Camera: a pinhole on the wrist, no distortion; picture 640 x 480 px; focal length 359.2 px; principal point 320.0 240.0 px. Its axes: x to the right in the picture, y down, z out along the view. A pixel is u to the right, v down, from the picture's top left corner.
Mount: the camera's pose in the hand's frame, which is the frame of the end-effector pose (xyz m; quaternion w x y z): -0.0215 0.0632 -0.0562 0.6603 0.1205 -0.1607 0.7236
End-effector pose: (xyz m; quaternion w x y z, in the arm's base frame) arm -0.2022 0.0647 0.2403 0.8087 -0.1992 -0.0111 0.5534
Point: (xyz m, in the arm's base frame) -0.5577 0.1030 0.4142
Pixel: outside the picture
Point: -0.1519 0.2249 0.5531
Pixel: 308 120
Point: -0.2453 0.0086 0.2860
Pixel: 280 413
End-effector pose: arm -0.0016 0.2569 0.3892 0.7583 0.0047 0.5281 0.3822
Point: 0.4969 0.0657 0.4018
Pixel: 130 262
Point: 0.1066 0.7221 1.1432
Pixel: outside the picture
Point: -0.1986 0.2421 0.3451
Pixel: behind the camera
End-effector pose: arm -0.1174 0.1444 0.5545 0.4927 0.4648 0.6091 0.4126
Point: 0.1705 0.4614 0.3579
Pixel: outside the picture
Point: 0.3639 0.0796 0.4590
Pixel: 407 258
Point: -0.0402 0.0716 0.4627
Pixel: 167 308
